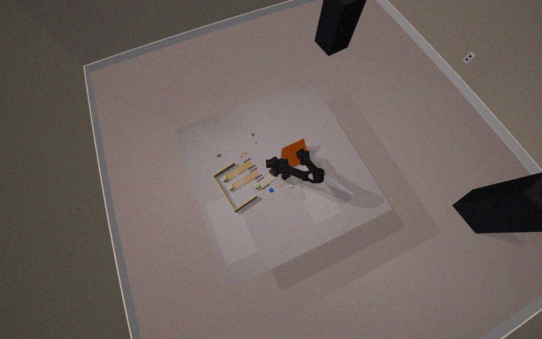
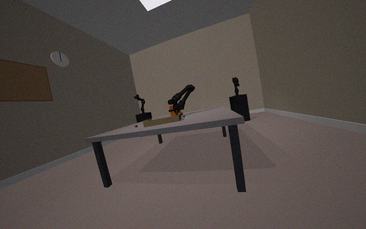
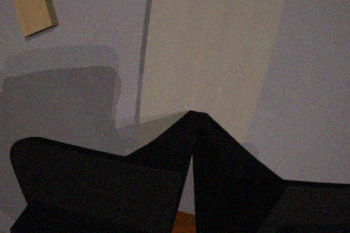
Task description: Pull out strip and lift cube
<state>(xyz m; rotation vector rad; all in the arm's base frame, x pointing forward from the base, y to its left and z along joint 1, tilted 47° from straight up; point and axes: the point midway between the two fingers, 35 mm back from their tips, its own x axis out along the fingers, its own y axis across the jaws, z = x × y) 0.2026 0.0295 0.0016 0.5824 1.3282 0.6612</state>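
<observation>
Right now my gripper tip is 13 cm short of the blue disc and 9 cm to the right of it.
</observation>
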